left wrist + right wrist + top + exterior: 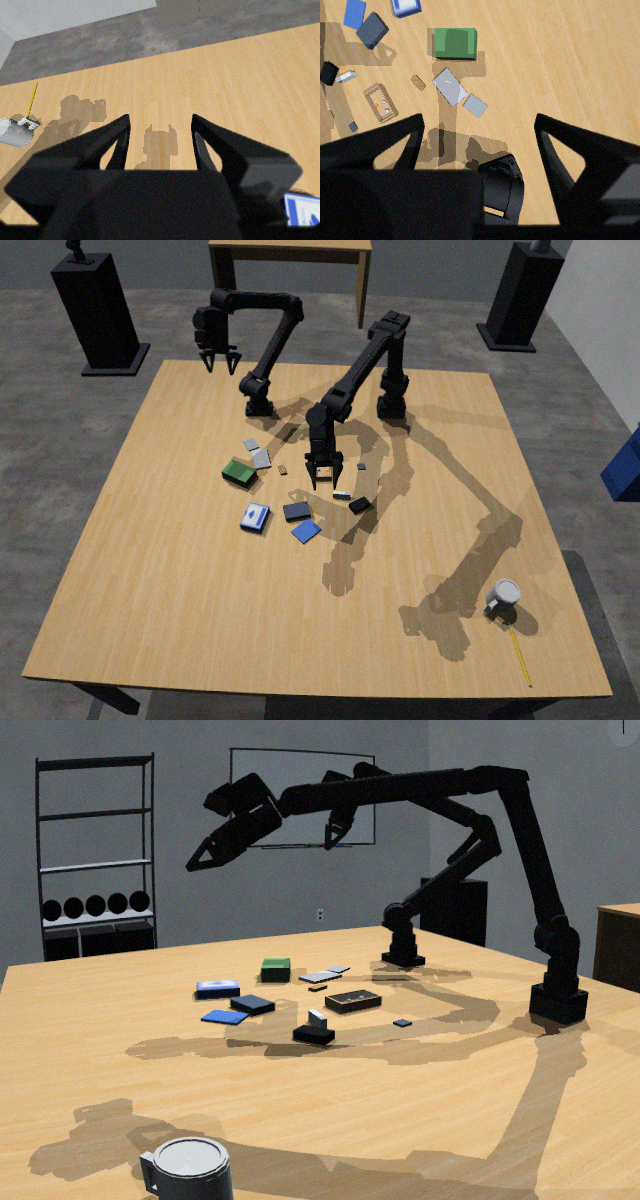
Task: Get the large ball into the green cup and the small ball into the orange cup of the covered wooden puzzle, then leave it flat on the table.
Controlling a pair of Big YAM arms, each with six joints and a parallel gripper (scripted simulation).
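The covered wooden puzzle lies 360 mm behind my left hand, 10 mm to the left of it and 330 mm below it. Also, from my left hand: blue tile (70 mm behind, 50 mm to the right, 330 mm below); then blue-and-white box (120 mm behind, 230 mm to the right, 320 mm below); then black box (180 mm behind, 150 mm to the left, 320 mm below).
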